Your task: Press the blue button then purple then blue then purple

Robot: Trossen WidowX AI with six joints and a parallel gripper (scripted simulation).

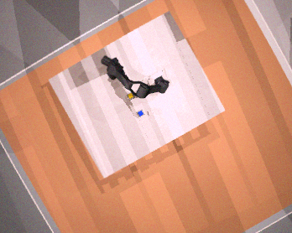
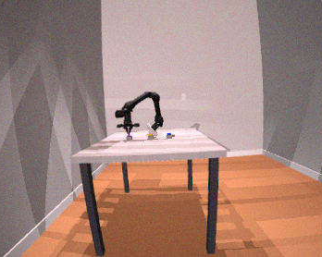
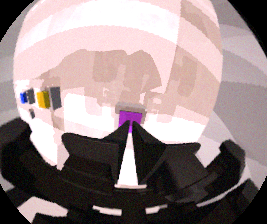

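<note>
Right now the purple button is 1 cm below my gripper tip. From my gripper tip the other things lie so: blue button: 34 cm to the left, 2 cm ahead; yellow button: 19 cm to the left, 2 cm ahead.
</note>
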